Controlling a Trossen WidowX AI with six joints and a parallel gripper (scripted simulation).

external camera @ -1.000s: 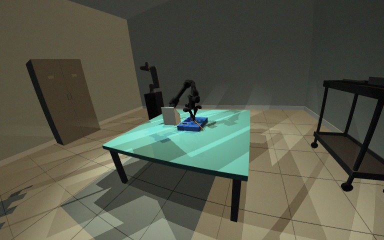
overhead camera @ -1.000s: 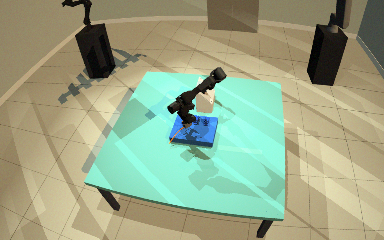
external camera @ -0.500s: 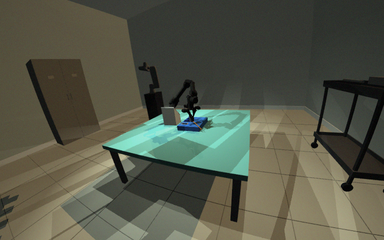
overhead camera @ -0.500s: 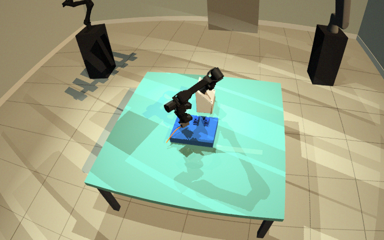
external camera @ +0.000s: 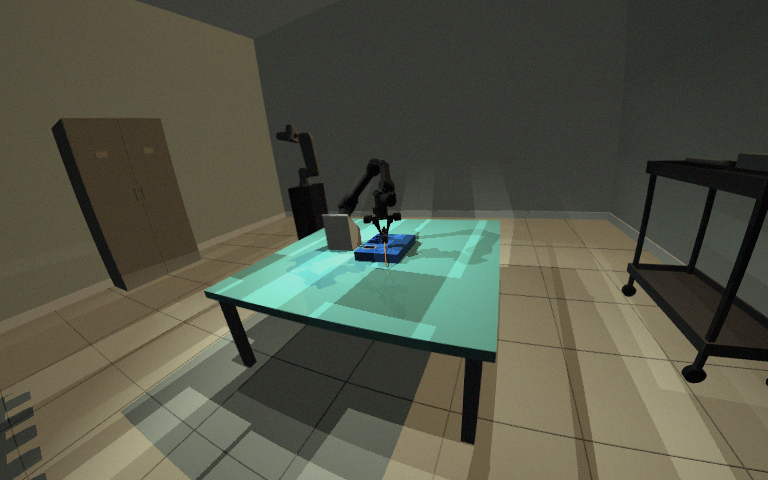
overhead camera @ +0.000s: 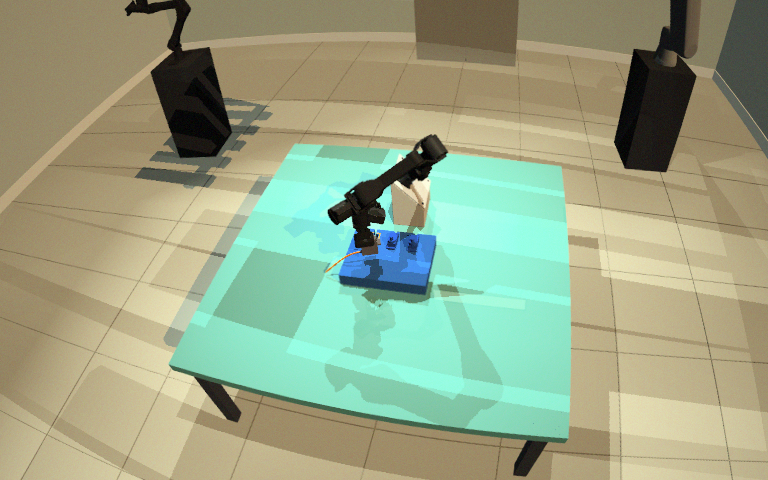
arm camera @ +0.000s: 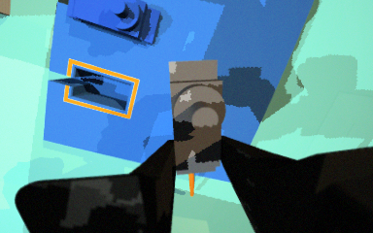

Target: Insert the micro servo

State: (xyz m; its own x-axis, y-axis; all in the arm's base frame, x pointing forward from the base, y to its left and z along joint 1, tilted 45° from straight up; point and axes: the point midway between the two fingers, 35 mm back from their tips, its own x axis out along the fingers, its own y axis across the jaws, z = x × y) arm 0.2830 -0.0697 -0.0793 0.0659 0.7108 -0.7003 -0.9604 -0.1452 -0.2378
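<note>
My gripper tip is 10 cm above the blue deck, 7 cm to the right of it and 2 cm short of it.
</note>
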